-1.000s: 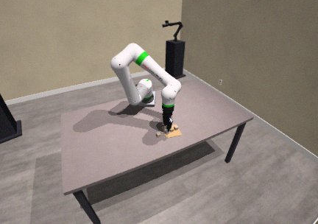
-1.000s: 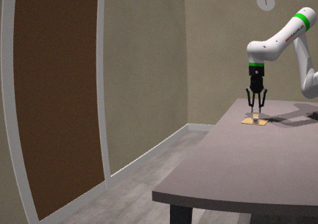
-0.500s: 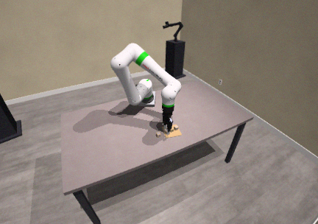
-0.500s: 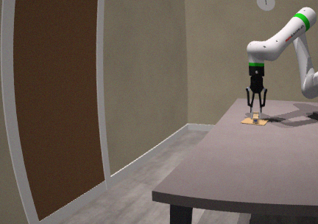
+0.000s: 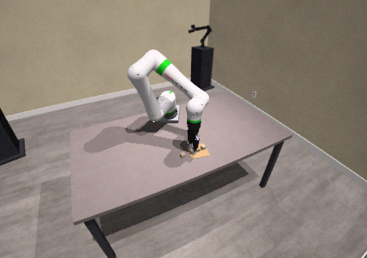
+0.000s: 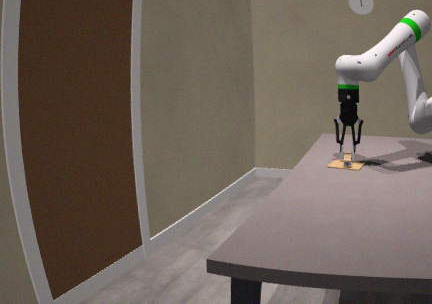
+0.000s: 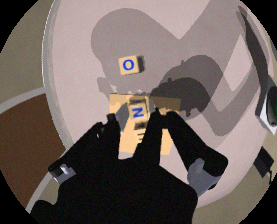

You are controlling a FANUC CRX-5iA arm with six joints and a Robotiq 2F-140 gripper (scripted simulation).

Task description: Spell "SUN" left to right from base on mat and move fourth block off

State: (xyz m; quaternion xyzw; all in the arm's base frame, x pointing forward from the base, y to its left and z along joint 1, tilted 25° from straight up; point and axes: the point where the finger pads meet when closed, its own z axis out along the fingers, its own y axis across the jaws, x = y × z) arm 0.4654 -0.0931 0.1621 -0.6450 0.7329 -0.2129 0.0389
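My gripper is now 50 mm to the right of the tan letter block, 20 mm above it and 10 mm short of it. From my hand the other things lie so: tan mat: 50 mm to the left, 40 mm below, 10 mm ahead.
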